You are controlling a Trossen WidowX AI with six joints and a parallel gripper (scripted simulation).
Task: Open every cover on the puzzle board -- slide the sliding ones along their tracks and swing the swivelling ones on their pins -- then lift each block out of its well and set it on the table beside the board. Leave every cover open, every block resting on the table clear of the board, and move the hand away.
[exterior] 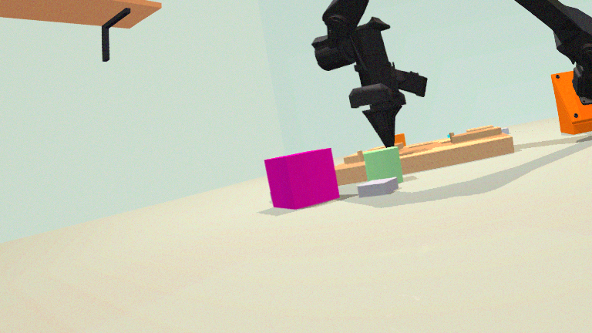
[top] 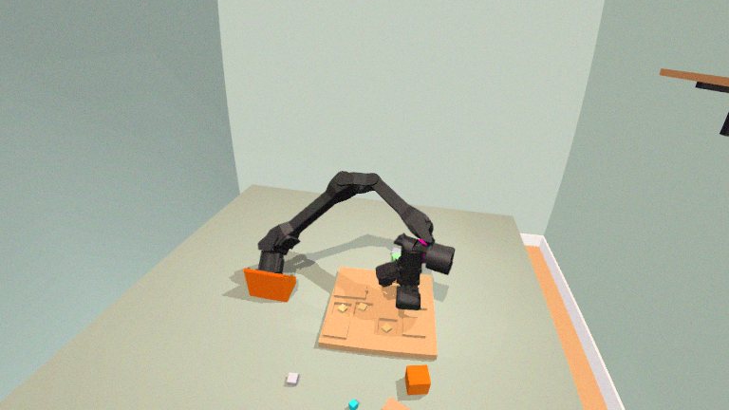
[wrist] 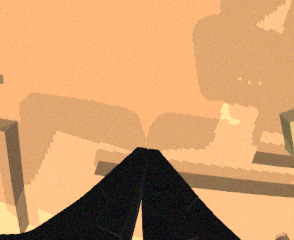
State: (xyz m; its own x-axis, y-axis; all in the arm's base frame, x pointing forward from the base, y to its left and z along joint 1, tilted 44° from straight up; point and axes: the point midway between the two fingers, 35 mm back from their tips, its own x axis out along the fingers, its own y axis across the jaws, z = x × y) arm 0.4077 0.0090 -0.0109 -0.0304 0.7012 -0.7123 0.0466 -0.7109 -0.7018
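The tan puzzle board lies 70 mm behind my gripper tip, 40 mm to the right of it and 10 mm below it. From my gripper tip the other things lie so: tan piece 300 mm to the right, 20 mm below, 10 mm ahead; then orange cube 230 mm to the right, 40 mm ahead, 10 mm below; then green block 190 mm to the left, 30 mm behind, 10 mm below.
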